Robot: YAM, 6 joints.
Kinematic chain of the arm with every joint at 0, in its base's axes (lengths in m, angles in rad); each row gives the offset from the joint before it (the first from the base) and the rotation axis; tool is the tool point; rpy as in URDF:
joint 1: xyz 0 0 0.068 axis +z
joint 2: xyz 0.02 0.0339 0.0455 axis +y
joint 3: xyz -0.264 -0.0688 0 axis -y
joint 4: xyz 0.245 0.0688 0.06 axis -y
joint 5: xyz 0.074 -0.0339 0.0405 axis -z
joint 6: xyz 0.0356 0 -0.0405 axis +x
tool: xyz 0 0 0 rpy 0 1.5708 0
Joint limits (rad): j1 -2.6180..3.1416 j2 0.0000..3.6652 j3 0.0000..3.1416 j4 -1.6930..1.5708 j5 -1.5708..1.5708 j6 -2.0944..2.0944
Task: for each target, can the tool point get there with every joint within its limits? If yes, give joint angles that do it. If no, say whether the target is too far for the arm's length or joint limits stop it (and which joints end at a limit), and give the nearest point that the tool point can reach.
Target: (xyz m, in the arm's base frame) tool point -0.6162 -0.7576 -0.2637
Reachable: no: too far | nearest point -0.3800 -0.4672 -0.1161 | short by 0.402 m
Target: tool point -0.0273 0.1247 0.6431
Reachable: yes | joints 1.7830 1.1579 1.9408 -0.0604 -0.0110 0.8847
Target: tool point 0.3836 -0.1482 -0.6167
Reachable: no: too far | nearest point 0.3205 -0.1238 -0.3677 | short by 0.258 m
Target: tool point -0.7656 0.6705 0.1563
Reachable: no: too far | nearest point -0.4854 0.4251 0.1403 | short by 0.373 m
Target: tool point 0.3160 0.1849 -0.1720
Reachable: yes | joints 0.6221 3.3015 2.1564 -1.4362 1.2612 1.2335
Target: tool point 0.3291 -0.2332 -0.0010
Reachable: yes | joints -0.6172 2.6463 1.7924 -1.2439 -0.0100 -1.1957
